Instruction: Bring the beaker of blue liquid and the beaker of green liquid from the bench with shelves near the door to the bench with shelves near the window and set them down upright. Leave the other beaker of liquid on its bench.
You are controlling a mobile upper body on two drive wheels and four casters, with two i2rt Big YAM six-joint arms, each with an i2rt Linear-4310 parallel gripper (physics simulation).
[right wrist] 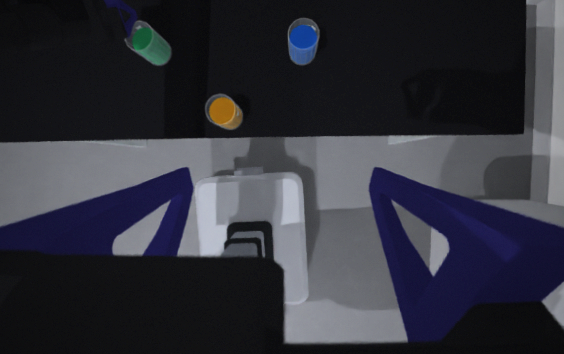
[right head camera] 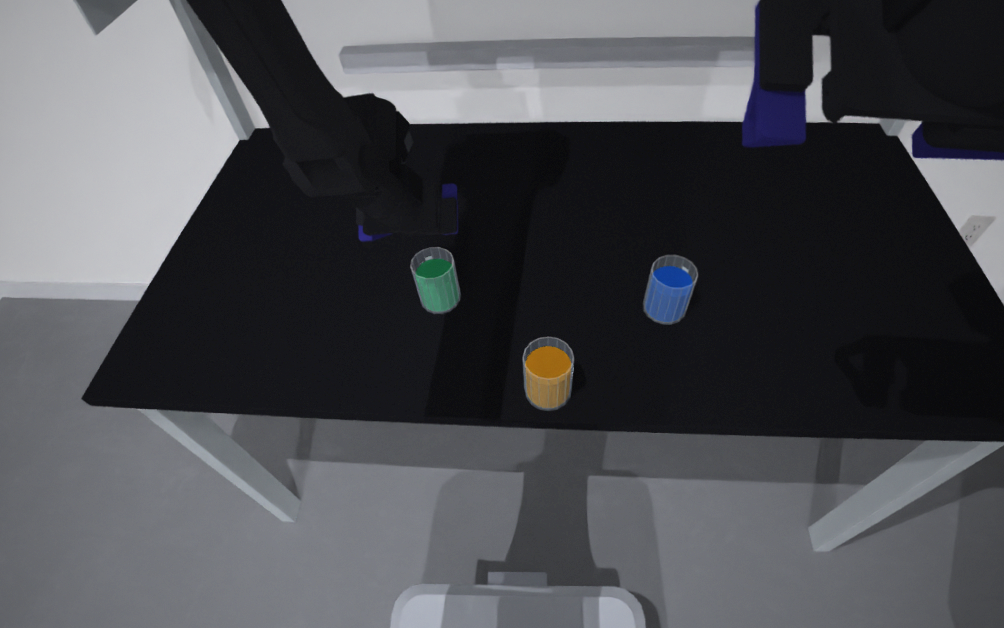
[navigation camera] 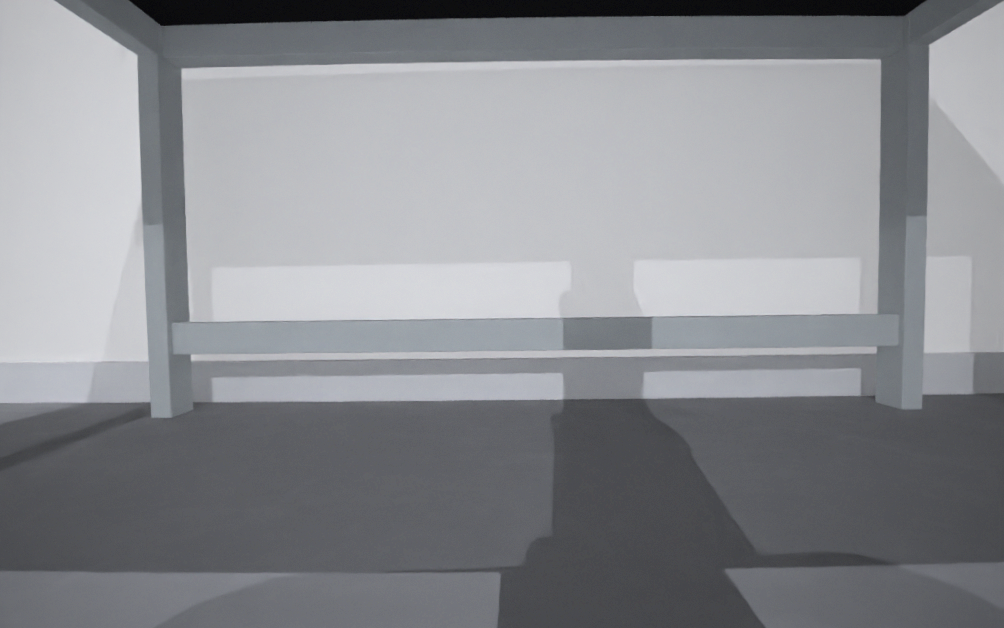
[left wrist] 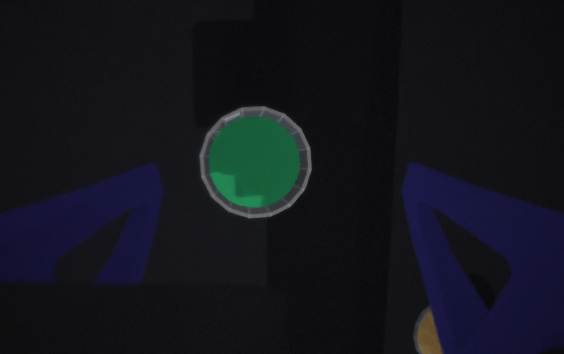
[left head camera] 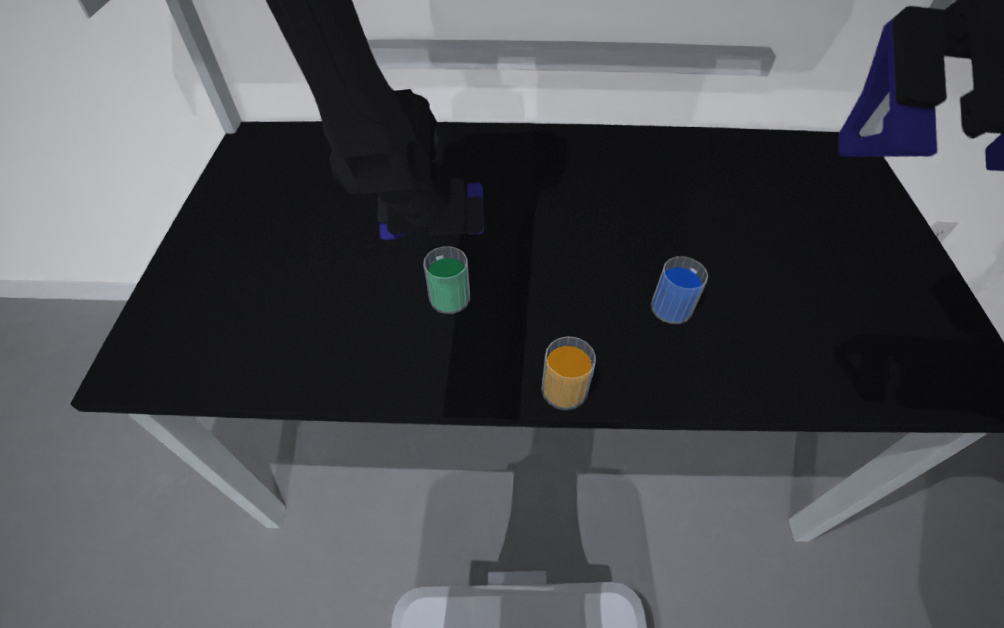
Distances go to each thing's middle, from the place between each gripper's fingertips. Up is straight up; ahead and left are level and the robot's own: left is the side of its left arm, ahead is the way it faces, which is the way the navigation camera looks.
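Orange beaker (right head camera: 548, 362): my right hand 480 mm above it, 150 mm to the right of it, 140 mm short of it. Blue beaker (right head camera: 672, 279): 480 mm below my right hand, 290 mm ahead, 40 mm to the right. Green beaker (left head camera: 446, 271): 480 mm below my right hand, 340 mm to the left, 320 mm ahead.
From my left hand: green beaker 130 mm below, 10 mm ahead; orange beaker 130 mm below, 180 mm to the right, 180 mm behind; blue beaker 130 mm below, 370 mm to the right, 30 mm behind. By its middle, orange beaker nearer to my left hand than to my right hand.
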